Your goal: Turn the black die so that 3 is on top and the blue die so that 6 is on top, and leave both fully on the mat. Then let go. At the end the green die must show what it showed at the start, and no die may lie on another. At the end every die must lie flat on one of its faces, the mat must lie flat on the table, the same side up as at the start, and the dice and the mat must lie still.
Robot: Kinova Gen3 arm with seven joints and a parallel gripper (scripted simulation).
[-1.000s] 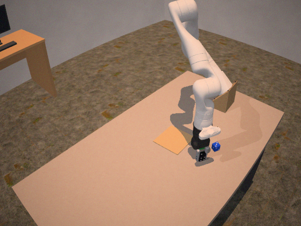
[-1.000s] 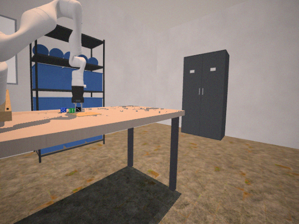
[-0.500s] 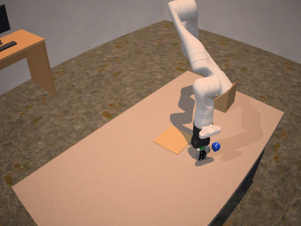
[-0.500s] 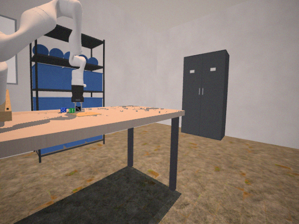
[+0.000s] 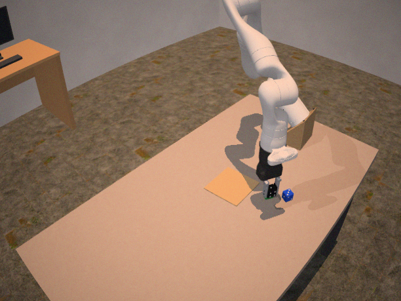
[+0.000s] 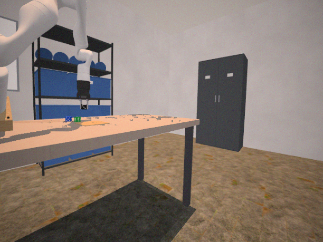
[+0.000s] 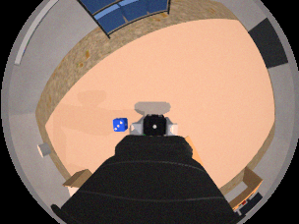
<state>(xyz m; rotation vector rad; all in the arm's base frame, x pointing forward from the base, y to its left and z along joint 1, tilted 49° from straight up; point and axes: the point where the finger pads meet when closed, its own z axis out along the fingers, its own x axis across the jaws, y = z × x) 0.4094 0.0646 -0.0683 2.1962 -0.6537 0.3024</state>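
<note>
The green die is 80 mm below my hand, 60 mm behind it and 30 mm to the right of it. From my hand the other things lie so: blue die (90 mm behind, 80 mm below, 30 mm to the left); black die (right at my hand); orange mat (160 mm to the right, 90 mm below, 20 mm behind).
</note>
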